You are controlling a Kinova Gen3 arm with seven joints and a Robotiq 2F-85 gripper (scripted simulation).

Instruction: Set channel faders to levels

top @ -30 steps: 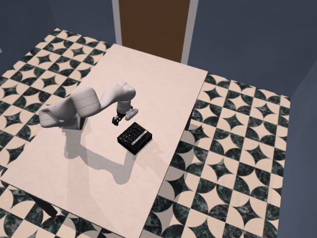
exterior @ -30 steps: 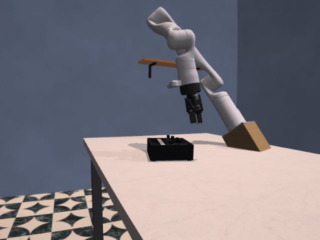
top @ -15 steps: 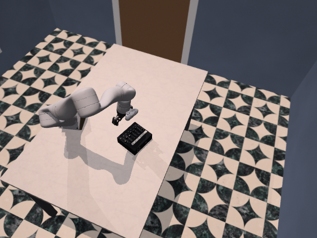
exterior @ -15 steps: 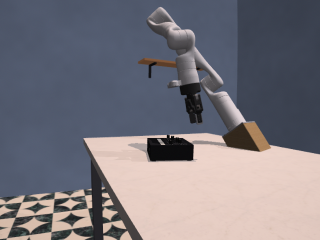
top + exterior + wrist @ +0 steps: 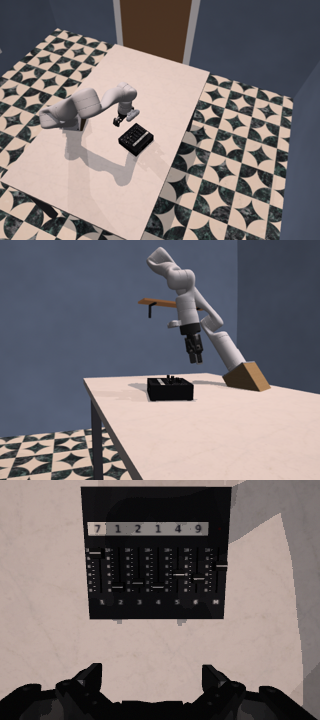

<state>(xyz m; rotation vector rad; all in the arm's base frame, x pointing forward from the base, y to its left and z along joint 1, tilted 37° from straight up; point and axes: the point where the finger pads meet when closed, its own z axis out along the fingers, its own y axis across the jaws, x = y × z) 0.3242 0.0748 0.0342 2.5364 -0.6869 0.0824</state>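
Now: the channel 1 cap 12 cm ahead of my hand, 6 cm below it and 1 cm to the left of it. From my hand the other things lie so: channel 2 cap (8 cm ahead, 6 cm below); channel 4 cap (6 cm below, 6 cm ahead, 4 cm to the right); channel 3 cap (7 cm ahead, 6 cm below, 2 cm to the right).
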